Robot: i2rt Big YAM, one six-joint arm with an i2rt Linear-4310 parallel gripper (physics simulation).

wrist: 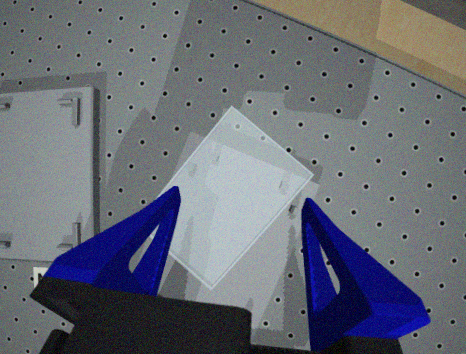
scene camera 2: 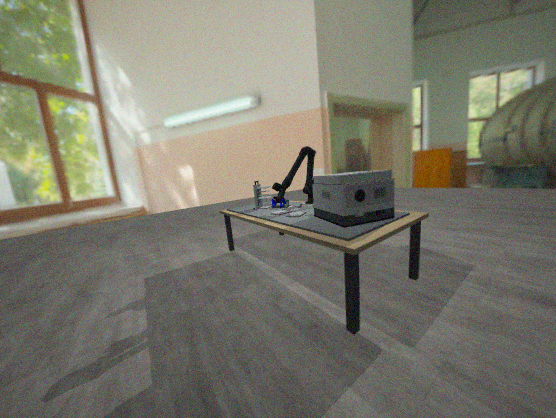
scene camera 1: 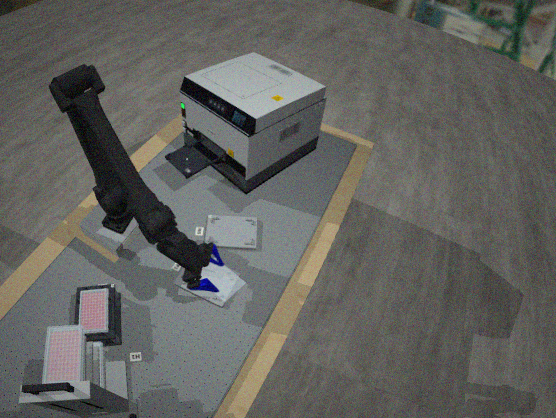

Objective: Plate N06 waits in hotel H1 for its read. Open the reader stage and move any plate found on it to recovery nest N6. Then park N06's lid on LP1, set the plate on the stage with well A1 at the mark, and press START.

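Places are measured from the arm's base along level axes (x left, y back, z up), in centimetres.
Pixels of known places: gripper, between the fingertips: (wrist: 240, 198) (scene camera 2: 276, 207) (scene camera 1: 220, 278); arm's base, origin of its link: (scene camera 2: 312, 202) (scene camera 1: 121, 216).
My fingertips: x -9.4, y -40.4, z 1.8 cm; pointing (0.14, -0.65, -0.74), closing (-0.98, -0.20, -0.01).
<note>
For each thing: its top centre in the pictures, then the offset to it from my fingertips. "spot": a spot on its surface instead.
- clear lid, centre of its top: (wrist: 220, 200) (scene camera 1: 219, 278) dx +1.5, dy +1.0, dz -3.2 cm
- pale pad, a spot on its surface: (wrist: 267, 295) spot: dx -4.5, dy +7.8, dz -4.6 cm
- reader, centre of its top: (scene camera 1: 254, 79) (scene camera 2: 349, 173) dx +63.1, dy +13.3, dz +25.6 cm
- dark holder, centre of its top: (scene camera 1: 92, 309) dx -23.6, dy +28.7, dz +2.0 cm
- label, a spot on its surface: (scene camera 1: 135, 356) spot: dx -28.9, dy +14.3, dz -5.6 cm
My gripper (scene camera 1: 219, 277) (scene camera 2: 279, 202) (wrist: 240, 198) is open and empty, its blue fingertips apart over a clear lid (scene camera 1: 228, 283) (wrist: 225, 245). The lid lies turned askew on a pale pad (wrist: 267, 295), overhanging it; that pad's label is not readable. Another pale pad (scene camera 1: 232, 232) (wrist: 40, 170) with corner brackets is bare; its label in the wrist view begins with N. The reader (scene camera 1: 285, 120) (scene camera 2: 352, 197) has its dark stage (scene camera 1: 187, 159) out, with no plate on it. Pink-welled plates stand at the hotel (scene camera 1: 64, 355) and on a dark holder (scene camera 1: 116, 327); their names are not readable.
A label (scene camera 1: 135, 356) reading H1 lies beside the hotel. A green light (scene camera 1: 182, 106) glows on the reader's front. The arm's base (scene camera 1: 117, 222) stands at the table's left side. A wooden border (scene camera 1: 312, 260) (wrist: 420, 60) edges the grey perforated mat.
</note>
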